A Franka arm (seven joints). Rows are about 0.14 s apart.
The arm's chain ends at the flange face. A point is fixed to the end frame.
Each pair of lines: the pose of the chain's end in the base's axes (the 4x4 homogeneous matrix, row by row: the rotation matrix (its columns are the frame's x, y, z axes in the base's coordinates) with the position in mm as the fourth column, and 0 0 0 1 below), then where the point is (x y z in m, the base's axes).
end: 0.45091 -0.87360 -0.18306 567.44; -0.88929 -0.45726 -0.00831 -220.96; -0.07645 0.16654 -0.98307 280.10; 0 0 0 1
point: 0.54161 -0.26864 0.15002
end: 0.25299 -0.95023 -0.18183 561.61; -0.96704 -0.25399 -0.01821 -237.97; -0.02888 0.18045 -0.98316 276.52; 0 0 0 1
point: 0.52615 -0.28552 0.14868
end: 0.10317 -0.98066 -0.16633 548.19; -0.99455 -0.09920 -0.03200 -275.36; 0.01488 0.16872 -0.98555 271.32; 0 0 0 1
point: 0.50801 -0.32235 0.14468
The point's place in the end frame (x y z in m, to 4 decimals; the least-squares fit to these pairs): 0.0407 0.0227 0.1330
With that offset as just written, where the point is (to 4 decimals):
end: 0.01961 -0.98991 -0.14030 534.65; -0.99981 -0.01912 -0.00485 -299.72; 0.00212 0.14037 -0.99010 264.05; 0 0 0 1
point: 0.4943 -0.3415 0.1356
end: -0.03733 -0.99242 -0.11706 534.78; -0.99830 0.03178 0.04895 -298.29; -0.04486 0.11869 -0.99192 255.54; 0 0 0 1
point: 0.4952 -0.3317 0.1245
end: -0.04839 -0.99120 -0.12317 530.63; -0.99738 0.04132 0.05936 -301.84; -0.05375 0.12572 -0.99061 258.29; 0 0 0 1
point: 0.4898 -0.3336 0.1272
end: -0.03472 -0.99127 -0.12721 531.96; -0.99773 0.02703 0.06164 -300.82; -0.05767 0.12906 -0.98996 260.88; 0 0 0 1
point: 0.4911 -0.3326 0.1298
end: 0.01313 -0.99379 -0.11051 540.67; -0.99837 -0.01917 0.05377 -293.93; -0.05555 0.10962 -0.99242 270.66; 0 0 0 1
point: 0.5039 -0.3278 0.1389
